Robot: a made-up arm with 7 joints. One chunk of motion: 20 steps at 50 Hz.
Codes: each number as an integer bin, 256 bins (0 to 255) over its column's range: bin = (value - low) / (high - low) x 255, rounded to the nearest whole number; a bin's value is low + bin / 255 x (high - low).
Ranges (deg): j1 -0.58..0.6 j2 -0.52..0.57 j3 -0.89..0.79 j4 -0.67..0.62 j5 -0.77..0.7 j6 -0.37..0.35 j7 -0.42..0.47
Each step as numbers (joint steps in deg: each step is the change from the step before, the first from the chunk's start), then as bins.
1 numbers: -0.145 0.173 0.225 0.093 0.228 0.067 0.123
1 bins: 94 162 169 151 173 155 156
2 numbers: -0.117 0.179 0.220 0.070 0.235 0.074 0.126
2 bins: 100 164 168 146 174 157 156
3 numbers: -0.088 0.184 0.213 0.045 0.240 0.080 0.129
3 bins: 106 165 167 141 175 159 157
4 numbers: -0.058 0.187 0.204 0.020 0.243 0.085 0.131
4 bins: 113 165 166 136 176 161 158
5 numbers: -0.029 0.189 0.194 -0.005 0.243 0.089 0.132
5 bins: 119 166 165 131 176 163 158
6 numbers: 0.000 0.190 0.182 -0.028 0.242 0.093 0.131
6 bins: 125 166 163 127 176 164 158
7 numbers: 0.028 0.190 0.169 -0.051 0.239 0.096 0.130
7 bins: 131 166 161 122 175 165 158
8 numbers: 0.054 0.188 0.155 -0.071 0.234 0.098 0.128
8 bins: 137 166 159 118 174 166 157
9 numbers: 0.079 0.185 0.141 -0.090 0.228 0.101 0.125
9 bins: 142 165 156 115 173 167 156
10 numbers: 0.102 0.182 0.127 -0.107 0.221 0.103 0.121
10 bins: 147 164 154 111 172 168 155
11 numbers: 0.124 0.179 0.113 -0.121 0.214 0.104 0.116
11 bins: 152 164 152 109 171 168 154
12 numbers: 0.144 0.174 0.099 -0.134 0.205 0.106 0.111
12 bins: 156 162 150 106 169 169 152
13 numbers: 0.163 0.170 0.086 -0.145 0.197 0.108 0.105
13 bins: 161 161 148 104 168 169 150
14 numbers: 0.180 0.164 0.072 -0.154 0.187 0.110 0.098
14 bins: 164 160 146 102 166 170 148
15 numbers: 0.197 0.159 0.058 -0.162 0.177 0.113 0.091
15 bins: 168 159 144 100 164 171 146
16 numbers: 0.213 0.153 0.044 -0.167 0.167 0.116 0.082
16 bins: 171 157 142 99 163 172 144
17 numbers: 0.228 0.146 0.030 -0.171 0.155 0.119 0.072
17 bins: 175 156 140 99 160 173 141
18 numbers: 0.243 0.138 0.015 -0.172 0.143 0.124 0.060
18 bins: 178 154 137 98 158 175 138
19 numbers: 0.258 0.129 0.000 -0.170 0.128 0.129 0.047
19 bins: 181 152 135 99 156 177 134
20 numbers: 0.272 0.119 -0.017 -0.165 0.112 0.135 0.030
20 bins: 184 149 133 100 153 179 129
